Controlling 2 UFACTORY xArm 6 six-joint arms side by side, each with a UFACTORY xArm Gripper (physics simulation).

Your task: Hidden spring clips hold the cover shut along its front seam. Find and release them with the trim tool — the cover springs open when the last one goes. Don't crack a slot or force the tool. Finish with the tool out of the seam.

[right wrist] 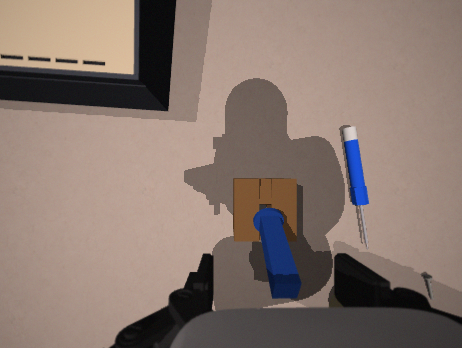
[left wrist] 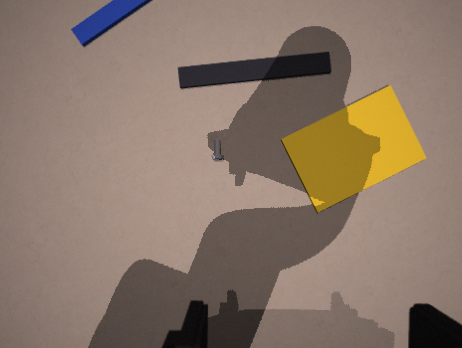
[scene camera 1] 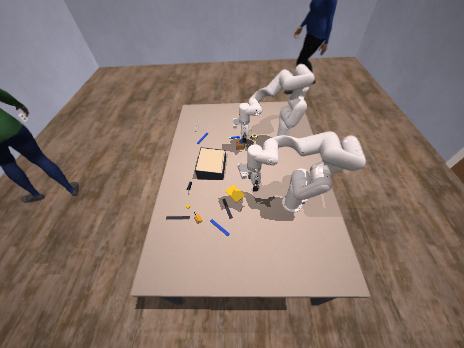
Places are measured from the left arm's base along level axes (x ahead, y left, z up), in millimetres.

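Pixels of known places: left gripper, fingertip midpoint: [left wrist: 307, 337] [scene camera 1: 253, 184]; right gripper, fingertip midpoint: [right wrist: 273, 274] [scene camera 1: 244, 138]; left arm's base, link origin: [scene camera 1: 291, 203].
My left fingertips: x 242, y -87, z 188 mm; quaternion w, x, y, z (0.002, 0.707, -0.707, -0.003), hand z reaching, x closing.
For each thing: its middle in the pictures, then the offset to it from my left fingertips. "spot": a spot on its surface instead.
- brown block, surface spot: [right wrist: 245, 210] [scene camera 1: 239, 144] spot: dx -48, dy -497, dz -143 mm
- black box, body centre: [scene camera 1: 211, 163] dx +206, dy -358, dz -137 mm
- yellow plate, body centre: [left wrist: 353, 148] [scene camera 1: 235, 193] dx +96, dy -86, dz -185 mm
- black bar, body centre: [left wrist: 254, 70] [scene camera 1: 227, 208] dx +172, dy +13, dz -185 mm
- blue screwdriver, body centre: [right wrist: 358, 188] [scene camera 1: 237, 136] dx -62, dy -632, dz -180 mm
- orange-handled tool, body centre: [scene camera 1: 197, 216] dx +369, dy +26, dz -172 mm
The trim tool, blue with a collar [scene camera 1: 242, 141] [right wrist: 275, 242], stands tilted in the slot of a brown block [scene camera 1: 240, 147] [right wrist: 245, 210]. My right gripper [scene camera 1: 244, 139] [right wrist: 273, 274] is open, its fingers wide apart on either side of the tool's handle in the right wrist view. The tan cover [scene camera 1: 211, 160] [right wrist: 65, 30] lies shut on the black box [scene camera 1: 210, 175] [right wrist: 155, 60]; several dark slots [right wrist: 66, 61] run along one edge. The clips are hidden. My left gripper [scene camera 1: 256, 188] [left wrist: 309, 304] is open and empty above the table, away from the box.
A yellow plate [scene camera 1: 234, 193] [left wrist: 400, 125], a black bar [scene camera 1: 227, 208] [left wrist: 215, 74] and a screw [left wrist: 217, 149] lie near my left gripper. A blue screwdriver [scene camera 1: 234, 137] [right wrist: 355, 165] and another screw [right wrist: 427, 285] lie near the block. An orange-handled tool [scene camera 1: 198, 218] lies farther off.
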